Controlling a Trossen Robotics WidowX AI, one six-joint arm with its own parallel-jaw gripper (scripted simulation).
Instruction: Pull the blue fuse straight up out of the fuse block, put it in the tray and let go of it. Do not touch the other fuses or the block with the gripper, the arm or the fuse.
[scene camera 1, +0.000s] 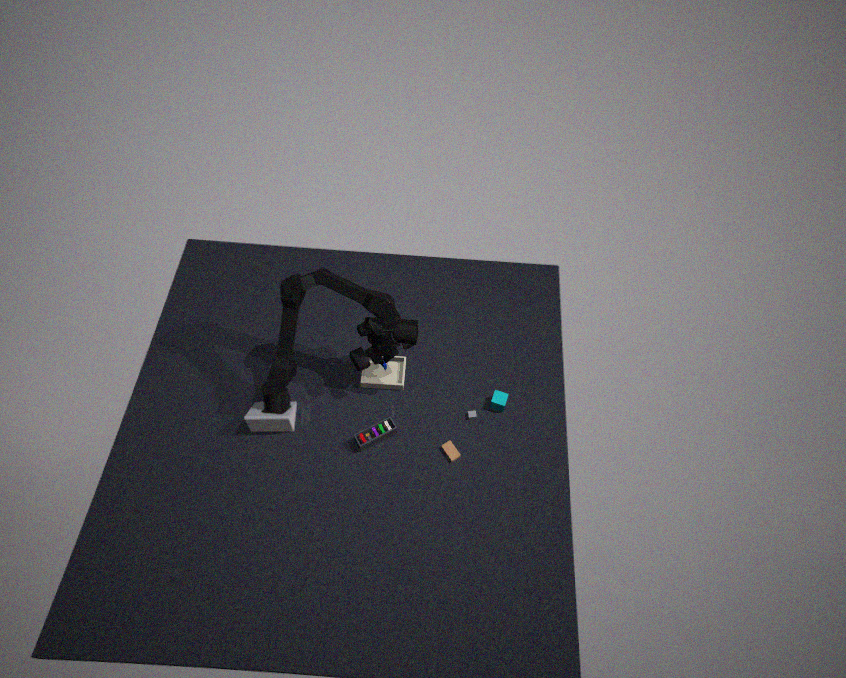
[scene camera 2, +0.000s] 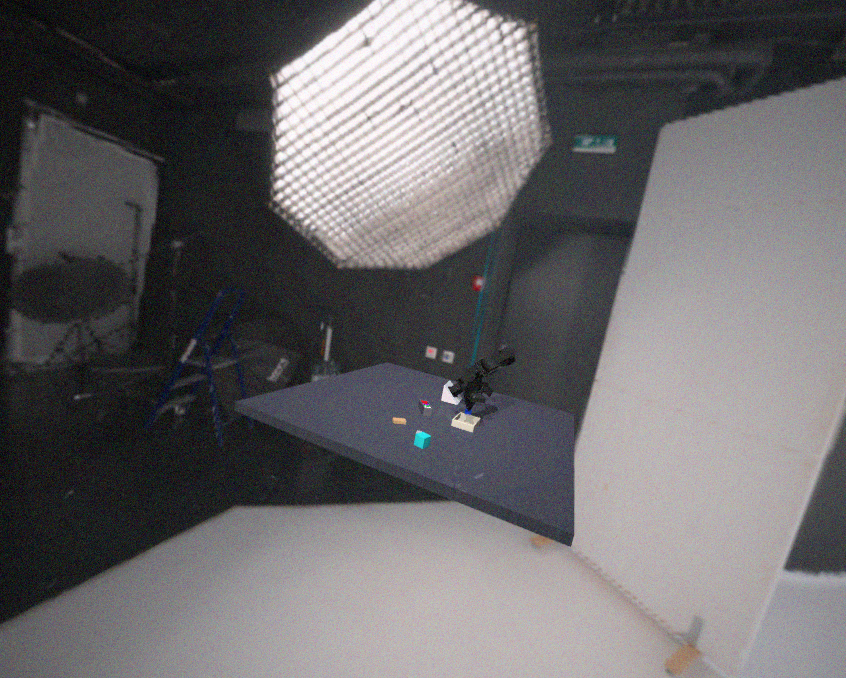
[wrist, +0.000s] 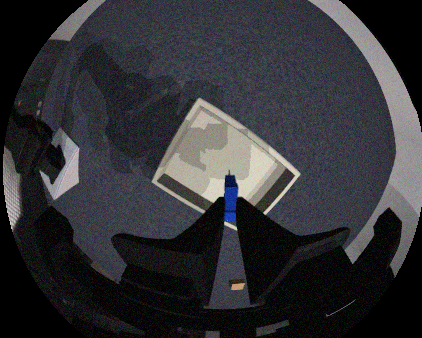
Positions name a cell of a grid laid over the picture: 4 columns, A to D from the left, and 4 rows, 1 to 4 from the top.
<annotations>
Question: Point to my gripper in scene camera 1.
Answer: B3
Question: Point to my gripper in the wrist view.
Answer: At C3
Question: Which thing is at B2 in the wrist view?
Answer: A tray.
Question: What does my gripper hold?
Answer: A blue fuse.
</annotations>
